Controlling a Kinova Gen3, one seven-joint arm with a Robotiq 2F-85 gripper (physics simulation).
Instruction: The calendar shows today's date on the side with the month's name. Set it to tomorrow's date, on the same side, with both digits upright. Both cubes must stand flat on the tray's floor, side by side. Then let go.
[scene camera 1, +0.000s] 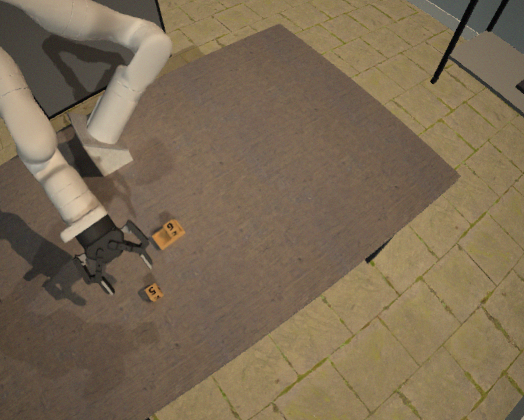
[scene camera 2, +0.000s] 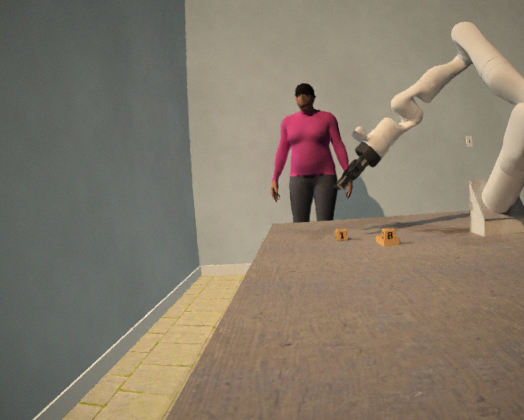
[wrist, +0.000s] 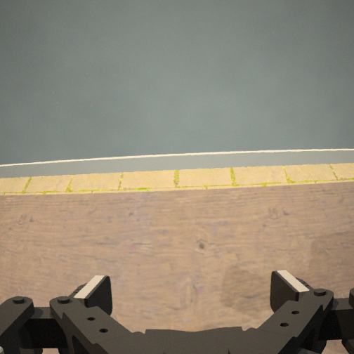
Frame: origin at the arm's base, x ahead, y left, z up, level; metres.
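Where they show: gripper, fingertip midpoint: (scene camera 1: 132, 280) (scene camera 2: 337, 188); arm's base, origin of the base link: (scene camera 1: 102, 133) (scene camera 2: 496, 200).
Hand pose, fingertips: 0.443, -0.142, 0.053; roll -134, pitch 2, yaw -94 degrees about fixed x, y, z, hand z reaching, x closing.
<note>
Each offset is from my fingertips to the centre of the thing, as dx, dy, dz. Level surfaces: height alone.
An orange tray (scene camera 1: 161, 239) (scene camera 2: 388, 243) stands on the table. One orange cube {-0.103, +0.137, -0.121} (scene camera 1: 172, 228) (scene camera 2: 389, 234) stands in one end of it, with a 6 or 9 on top and an 8 on the side facing scene camera 2. The tray's other end is empty. A loose orange cube {-0.001, +0.010, -0.131} (scene camera 1: 153, 292) (scene camera 2: 341, 234) lies flat on the table apart from the tray, with a 5 on top and a 1 facing scene camera 2. My gripper (scene camera 1: 128, 275) (scene camera 2: 340, 186) (wrist: 190, 292) is open and empty, tilted, and raised above the table. The month's name cannot be read.
The brown table {dz -0.146} (scene camera 1: 300, 150) (scene camera 2: 350, 320) (wrist: 150, 235) carries the arm's base (scene camera 1: 112, 159) (scene camera 2: 479, 210). A person in a pink top (scene camera 2: 310, 140) stands behind the table in scene camera 2. The table's far edge, a floor strip and a wall (wrist: 175, 75) show in the wrist view.
</note>
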